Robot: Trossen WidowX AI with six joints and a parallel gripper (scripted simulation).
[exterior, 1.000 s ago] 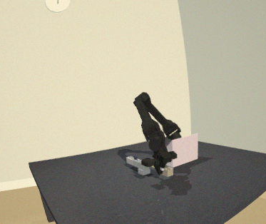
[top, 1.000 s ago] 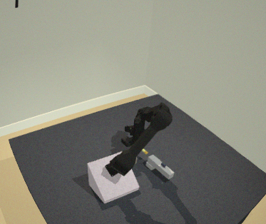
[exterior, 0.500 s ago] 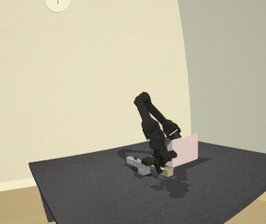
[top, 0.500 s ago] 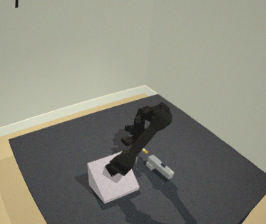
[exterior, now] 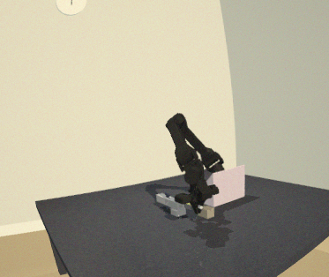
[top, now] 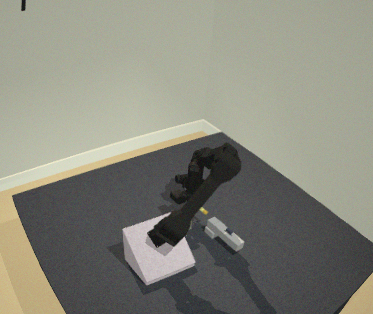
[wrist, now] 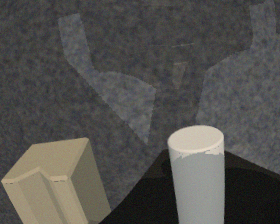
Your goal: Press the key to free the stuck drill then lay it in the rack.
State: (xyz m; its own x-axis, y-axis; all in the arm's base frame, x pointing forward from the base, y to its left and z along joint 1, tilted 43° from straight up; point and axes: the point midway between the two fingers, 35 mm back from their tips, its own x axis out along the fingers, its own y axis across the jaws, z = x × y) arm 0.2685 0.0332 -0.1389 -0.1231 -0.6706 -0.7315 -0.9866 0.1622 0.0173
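The drill is 4 cm to the right of my gripper tip and 3 cm above it. The rest, counted from my gripper tip: white block (2 cm behind, 20 cm to the right); then rack (7 cm behind, 3 cm to the right, 2 cm below); then key (2 cm behind, 23 cm to the right, 1 cm above).
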